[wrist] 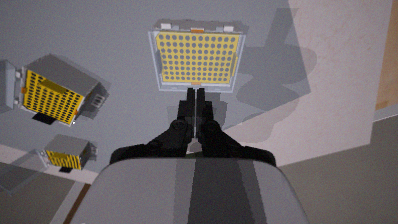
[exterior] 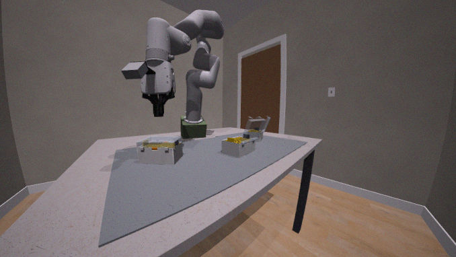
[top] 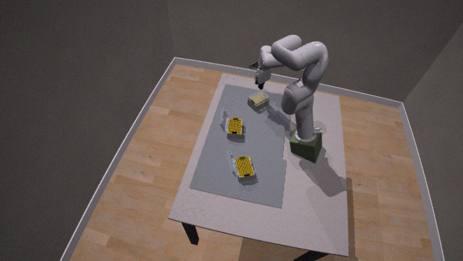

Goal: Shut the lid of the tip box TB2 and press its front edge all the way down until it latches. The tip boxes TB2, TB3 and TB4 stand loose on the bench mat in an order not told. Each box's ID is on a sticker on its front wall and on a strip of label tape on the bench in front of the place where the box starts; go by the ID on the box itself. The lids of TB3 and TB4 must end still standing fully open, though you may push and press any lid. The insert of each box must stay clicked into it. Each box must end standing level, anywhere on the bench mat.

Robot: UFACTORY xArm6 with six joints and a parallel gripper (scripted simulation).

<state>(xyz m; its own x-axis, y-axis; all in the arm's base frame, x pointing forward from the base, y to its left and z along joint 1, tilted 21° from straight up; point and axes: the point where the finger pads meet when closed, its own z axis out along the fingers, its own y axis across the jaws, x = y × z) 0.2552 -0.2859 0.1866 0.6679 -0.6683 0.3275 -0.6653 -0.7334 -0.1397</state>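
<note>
The lid is 11 cm below my hand. Round my hand: tip box 12 cm below; bench tape 17 cm below, 4 cm to the left, 4 cm behind.
</note>
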